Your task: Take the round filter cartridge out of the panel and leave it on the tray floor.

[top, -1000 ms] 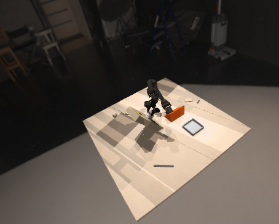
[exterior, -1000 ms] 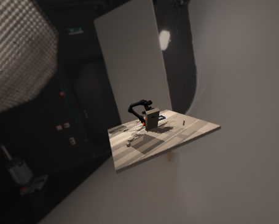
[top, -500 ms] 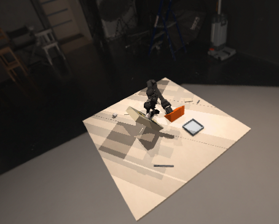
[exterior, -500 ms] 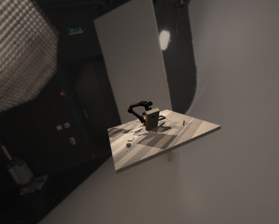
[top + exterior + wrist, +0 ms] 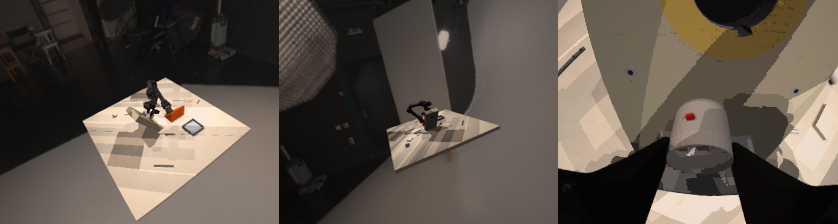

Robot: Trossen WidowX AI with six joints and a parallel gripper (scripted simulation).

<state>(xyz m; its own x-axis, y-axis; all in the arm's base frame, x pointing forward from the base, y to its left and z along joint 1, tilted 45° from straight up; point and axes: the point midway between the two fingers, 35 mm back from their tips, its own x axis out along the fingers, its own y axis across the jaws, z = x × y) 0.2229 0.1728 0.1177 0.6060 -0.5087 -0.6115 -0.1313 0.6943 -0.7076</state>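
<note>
My gripper tip is now 40 mm short of the beige service panel and 20 mm above it. From my gripper tip the other things lie so: round grey filter cartridge (right at my gripper tip); dark-rimmed grey tray (360 mm behind, 230 mm to the left, 180 mm below).
</note>
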